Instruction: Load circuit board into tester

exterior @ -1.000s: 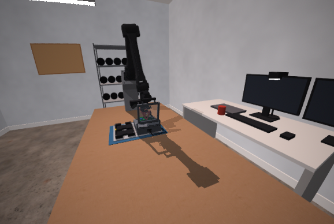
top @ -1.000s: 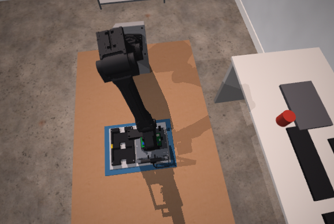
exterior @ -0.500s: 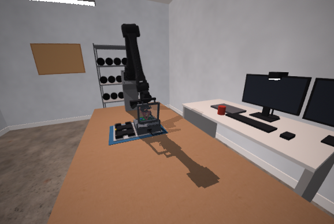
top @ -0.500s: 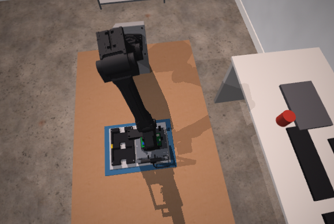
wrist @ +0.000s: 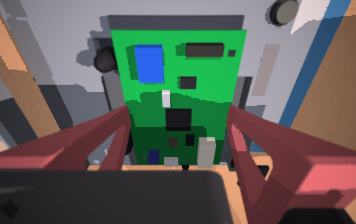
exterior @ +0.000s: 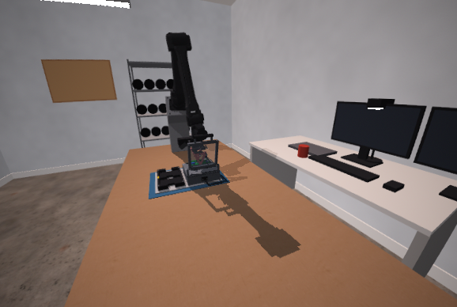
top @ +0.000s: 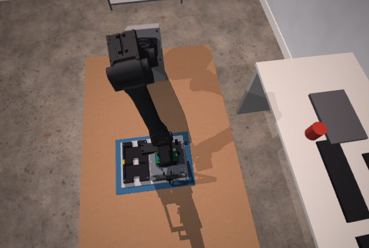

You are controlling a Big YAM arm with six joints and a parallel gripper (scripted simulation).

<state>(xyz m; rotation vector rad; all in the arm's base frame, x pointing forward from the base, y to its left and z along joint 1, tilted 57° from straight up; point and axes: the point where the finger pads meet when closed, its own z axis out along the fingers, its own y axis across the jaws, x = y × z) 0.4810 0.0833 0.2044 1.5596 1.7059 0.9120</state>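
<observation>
Right now the green circuit board is right at my hand. The rest, counted from my hand: clear lid 120 mm ahead, 20 mm to the left, 90 mm above.
</observation>
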